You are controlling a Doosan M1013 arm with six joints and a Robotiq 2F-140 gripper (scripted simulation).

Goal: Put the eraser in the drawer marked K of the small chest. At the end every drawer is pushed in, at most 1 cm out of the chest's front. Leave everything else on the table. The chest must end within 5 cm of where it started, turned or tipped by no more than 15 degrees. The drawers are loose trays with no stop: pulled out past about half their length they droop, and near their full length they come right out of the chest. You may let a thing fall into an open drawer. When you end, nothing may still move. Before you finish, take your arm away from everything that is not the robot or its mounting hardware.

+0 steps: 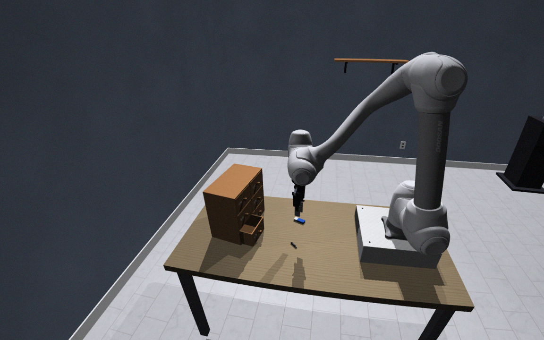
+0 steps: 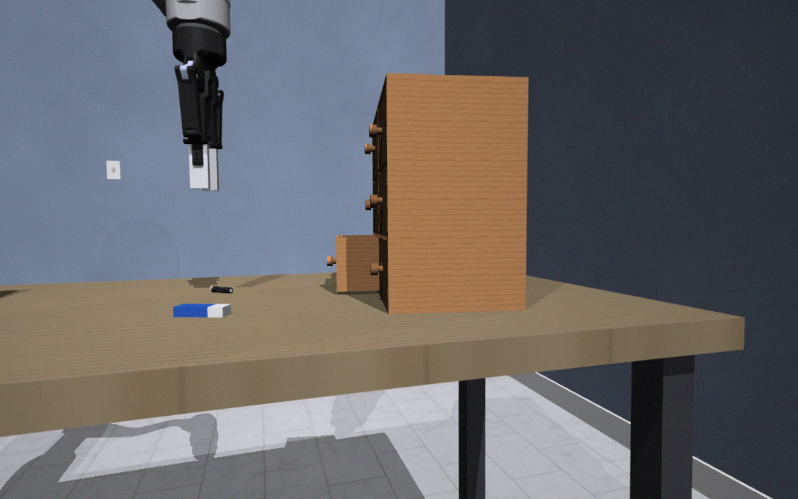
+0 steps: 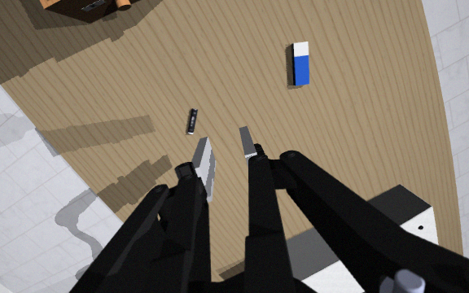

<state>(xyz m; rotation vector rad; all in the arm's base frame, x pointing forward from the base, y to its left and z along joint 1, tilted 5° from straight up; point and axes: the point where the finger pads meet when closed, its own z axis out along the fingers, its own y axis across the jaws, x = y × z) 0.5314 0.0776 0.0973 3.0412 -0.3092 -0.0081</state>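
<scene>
Now: the eraser 20 cm below my hand, 14 cm to the right of it and 2 cm ahead of it. From my hand the other things lie so: drawer (29 cm ahead, 18 cm below, 4 cm to the left); then small black cylinder (20 cm below, 6 cm to the left, 1 cm ahead).
</scene>
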